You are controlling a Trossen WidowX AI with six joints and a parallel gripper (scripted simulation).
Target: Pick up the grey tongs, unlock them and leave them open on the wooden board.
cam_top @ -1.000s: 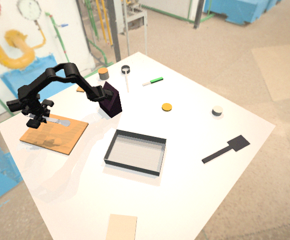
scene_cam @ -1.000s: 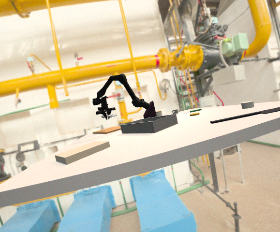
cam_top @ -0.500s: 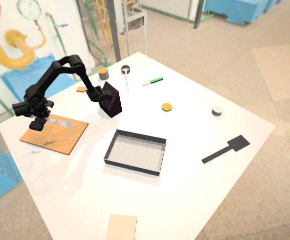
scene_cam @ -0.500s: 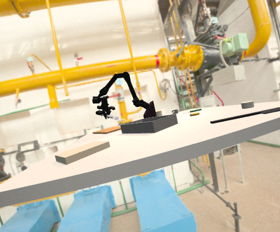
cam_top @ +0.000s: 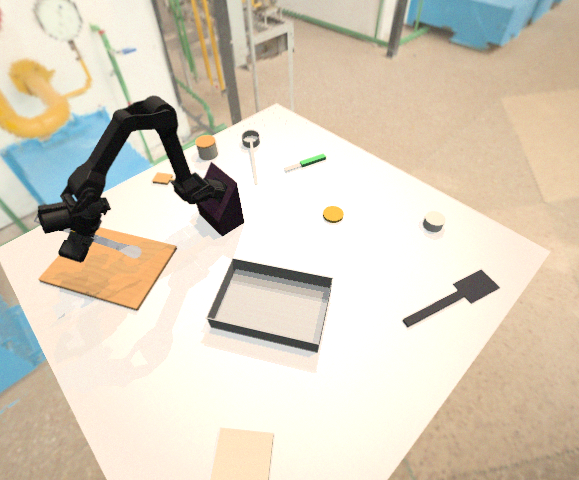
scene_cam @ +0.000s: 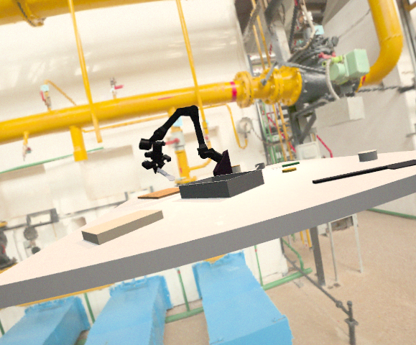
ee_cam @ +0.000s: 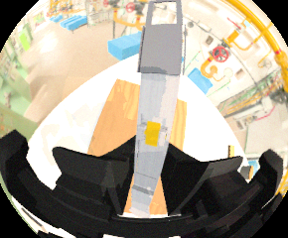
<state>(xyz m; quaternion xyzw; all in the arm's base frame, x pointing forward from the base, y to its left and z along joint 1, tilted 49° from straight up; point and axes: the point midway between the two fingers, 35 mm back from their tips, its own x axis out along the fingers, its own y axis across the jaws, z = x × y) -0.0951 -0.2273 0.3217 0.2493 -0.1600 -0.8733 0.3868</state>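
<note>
My gripper tip is now 10 mm short of the yellow lock piece and 40 mm below it. Also, from my gripper tip: wooden board (20 mm to the left, 130 mm below); pale block (740 mm ahead, 50 mm to the right, 130 mm below); grey roasting tin (490 mm ahead, 280 mm to the left, 110 mm below).
</note>
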